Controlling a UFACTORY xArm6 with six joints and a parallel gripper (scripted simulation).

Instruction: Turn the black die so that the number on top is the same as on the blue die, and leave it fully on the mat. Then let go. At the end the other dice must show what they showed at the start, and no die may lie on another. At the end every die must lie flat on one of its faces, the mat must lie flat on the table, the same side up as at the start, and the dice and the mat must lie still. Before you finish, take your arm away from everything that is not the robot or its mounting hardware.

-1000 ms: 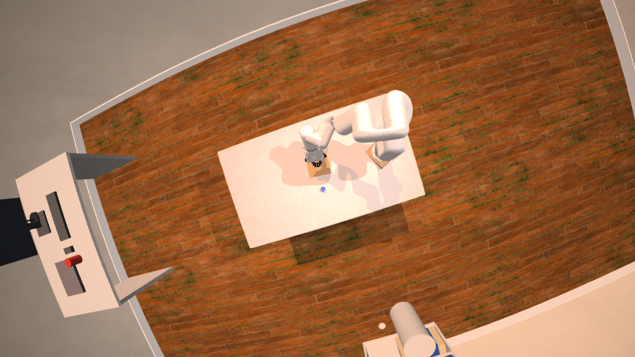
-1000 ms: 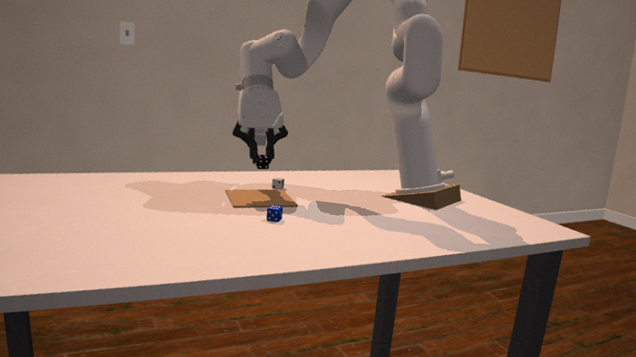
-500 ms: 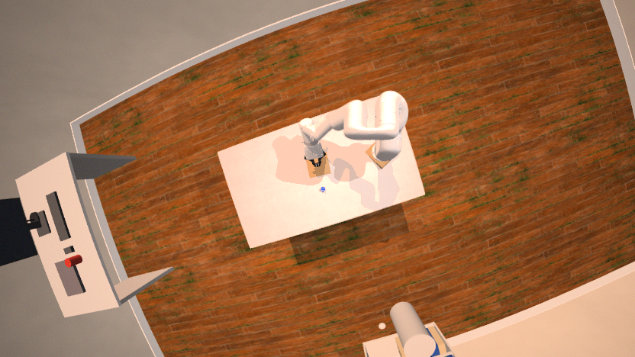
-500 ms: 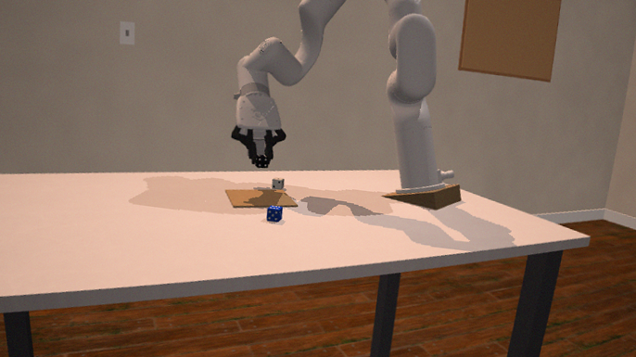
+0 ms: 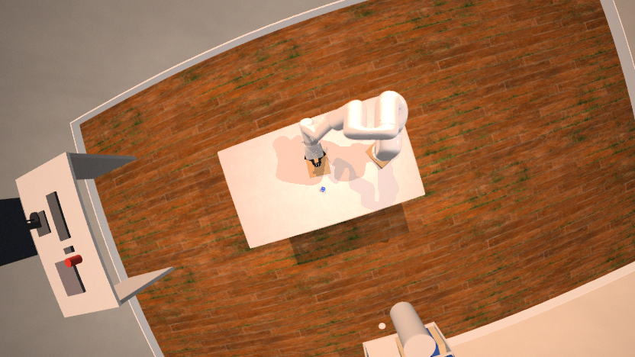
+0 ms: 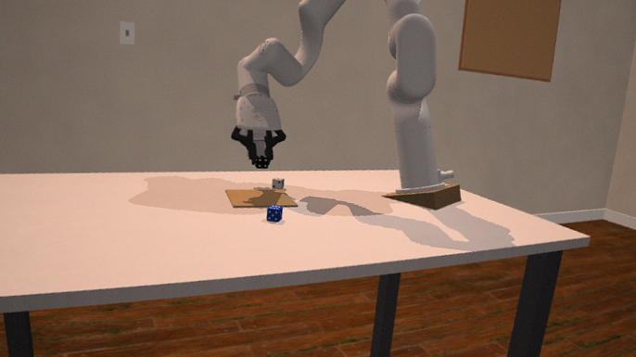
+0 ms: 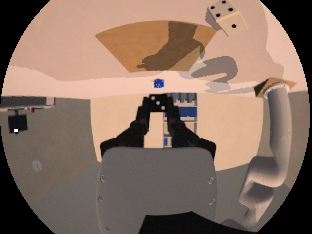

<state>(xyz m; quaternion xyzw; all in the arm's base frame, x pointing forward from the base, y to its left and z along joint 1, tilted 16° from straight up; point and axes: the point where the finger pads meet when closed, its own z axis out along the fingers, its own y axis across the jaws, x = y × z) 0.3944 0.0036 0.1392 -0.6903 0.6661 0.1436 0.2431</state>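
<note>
Right now the mat is 20 mm to the left of my hand and 100 mm below it. Round my hand: blue die (10 mm ahead, 170 mm to the left, 90 mm below); then black die (10 mm to the left, 20 mm below); then white die (70 mm behind, 80 mm to the right, 90 mm below).
</note>
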